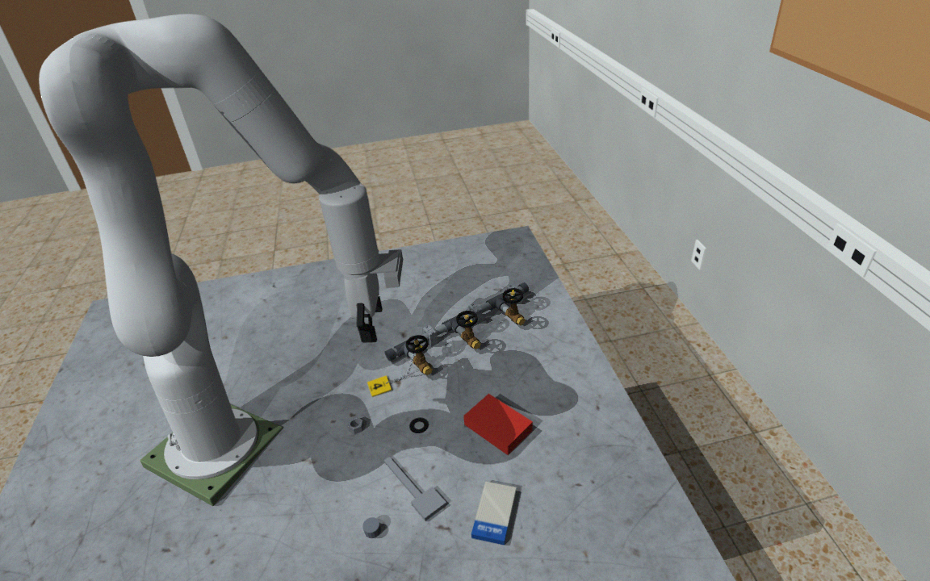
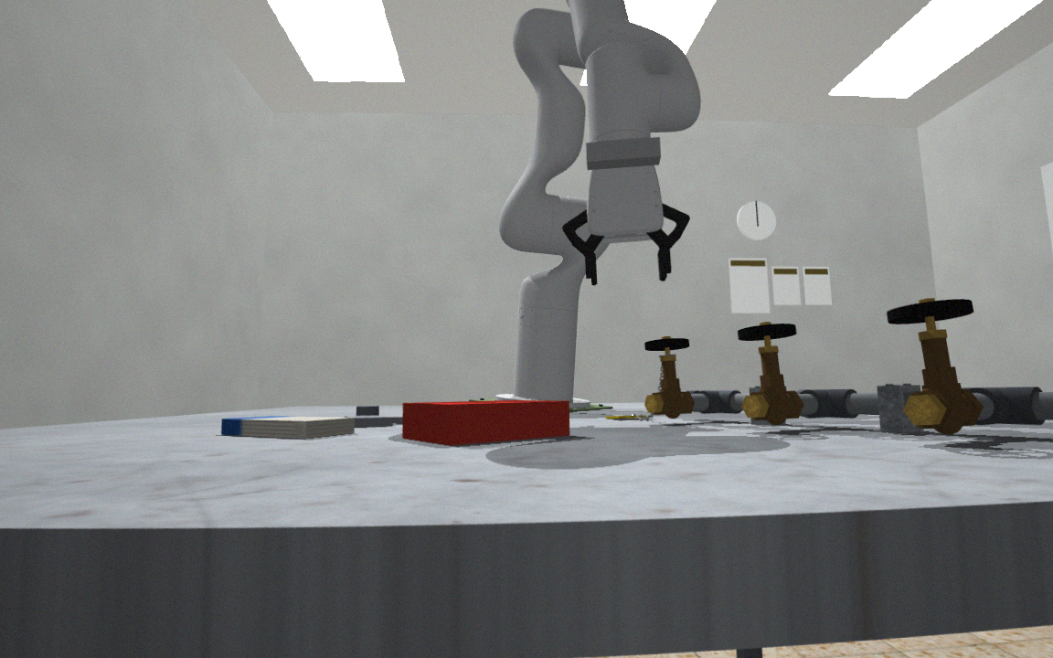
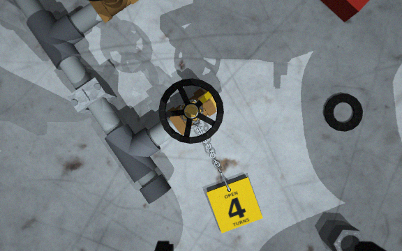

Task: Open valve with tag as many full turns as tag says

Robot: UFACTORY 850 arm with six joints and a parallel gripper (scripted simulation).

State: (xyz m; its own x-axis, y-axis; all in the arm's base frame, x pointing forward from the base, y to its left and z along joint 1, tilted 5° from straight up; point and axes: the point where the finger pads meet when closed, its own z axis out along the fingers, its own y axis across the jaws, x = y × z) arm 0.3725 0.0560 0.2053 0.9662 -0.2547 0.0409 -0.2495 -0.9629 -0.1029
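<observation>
My gripper is now 10 mm past the yellow tag and 190 mm above it. Also, from my hand: black washer: 50 mm ahead, 140 mm to the right, 190 mm below; then red block: 210 mm ahead, 190 mm to the right, 180 mm below; then grey nut: 80 mm behind, 110 mm to the right, 180 mm below.
</observation>
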